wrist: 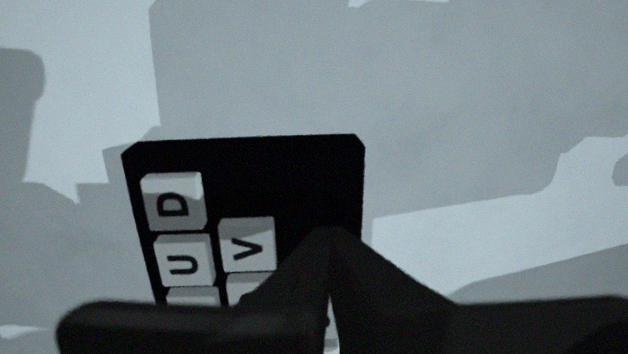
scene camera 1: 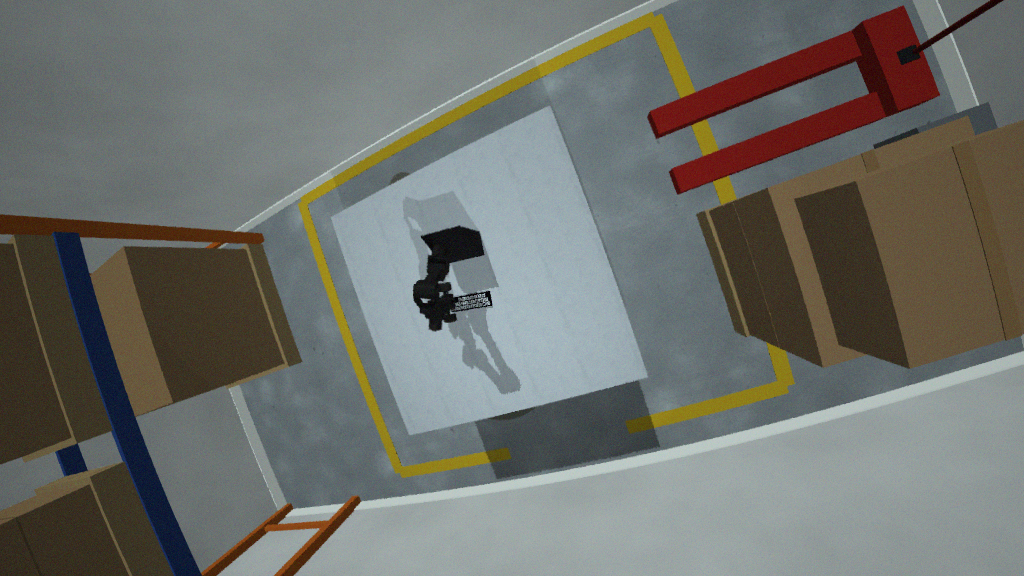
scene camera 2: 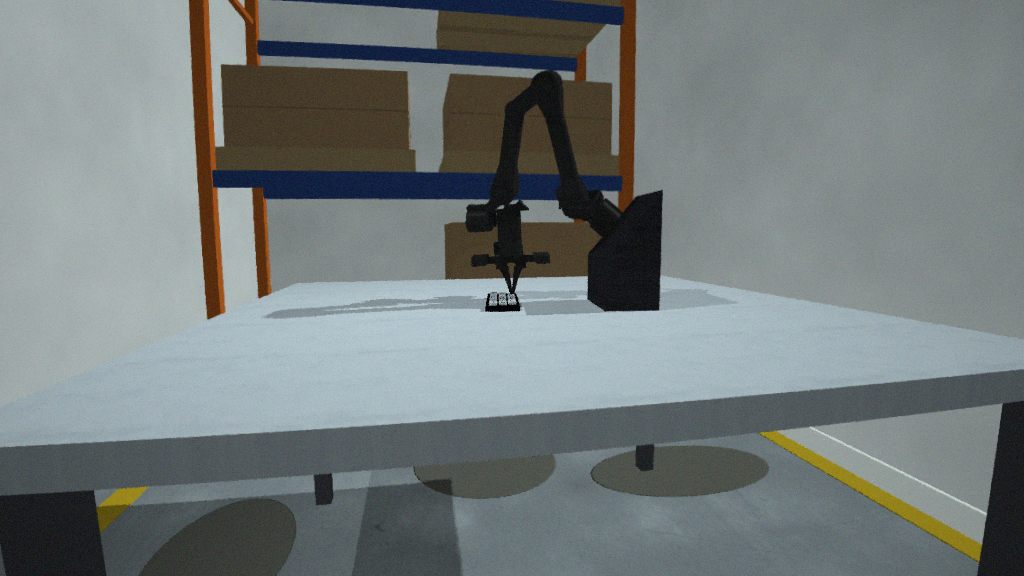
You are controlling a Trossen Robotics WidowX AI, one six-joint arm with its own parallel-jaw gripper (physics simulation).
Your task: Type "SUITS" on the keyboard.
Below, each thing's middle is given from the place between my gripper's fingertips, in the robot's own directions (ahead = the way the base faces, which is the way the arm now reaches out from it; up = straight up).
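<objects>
From my hand: O key (wrist: pixel 239 285), 3 cm ahead, 1 cm to the left; V key (wrist: pixel 247 244), 2 cm ahead, 1 cm to the right; D key (wrist: pixel 173 201), 4 cm ahead, 2 cm to the right; U key (wrist: pixel 183 259), 5 cm ahead.
</objects>
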